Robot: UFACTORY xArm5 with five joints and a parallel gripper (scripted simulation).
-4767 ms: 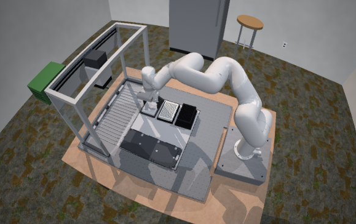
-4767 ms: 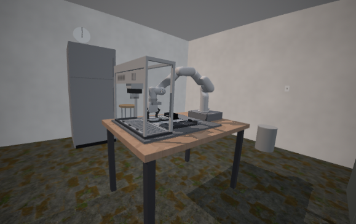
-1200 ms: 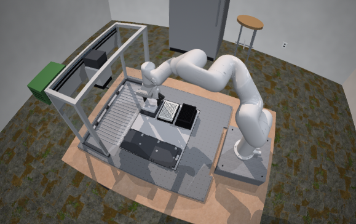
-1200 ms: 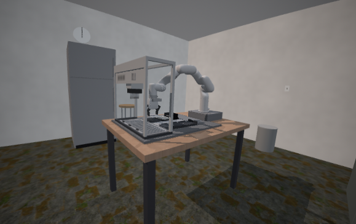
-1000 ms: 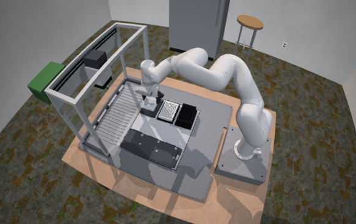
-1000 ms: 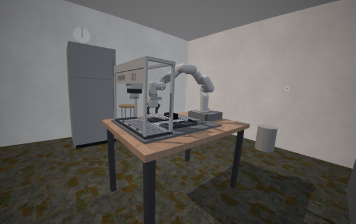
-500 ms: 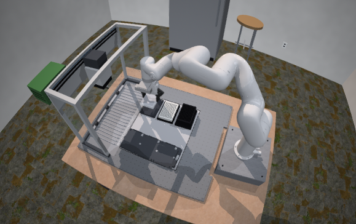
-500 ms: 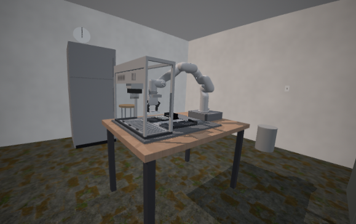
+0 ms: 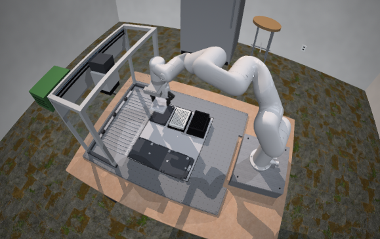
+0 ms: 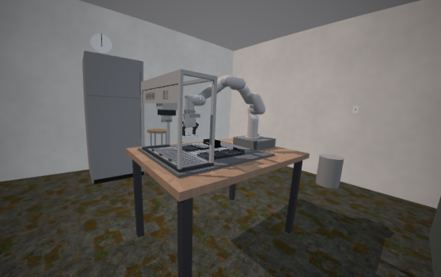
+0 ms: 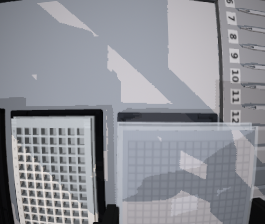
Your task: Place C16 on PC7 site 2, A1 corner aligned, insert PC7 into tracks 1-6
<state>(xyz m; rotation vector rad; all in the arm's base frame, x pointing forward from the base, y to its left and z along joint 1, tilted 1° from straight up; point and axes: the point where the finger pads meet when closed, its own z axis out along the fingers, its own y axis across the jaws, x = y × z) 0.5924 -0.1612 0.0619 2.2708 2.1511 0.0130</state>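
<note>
Now: the plate carrier PC7 90 mm behind my hand, 270 mm to the left of it and 100 mm below it. Round my hand: frame post (120 mm ahead, 400 mm to the left, 130 mm above); black deep-well block (220 mm behind, 10 mm to the left, 90 mm below).
</note>
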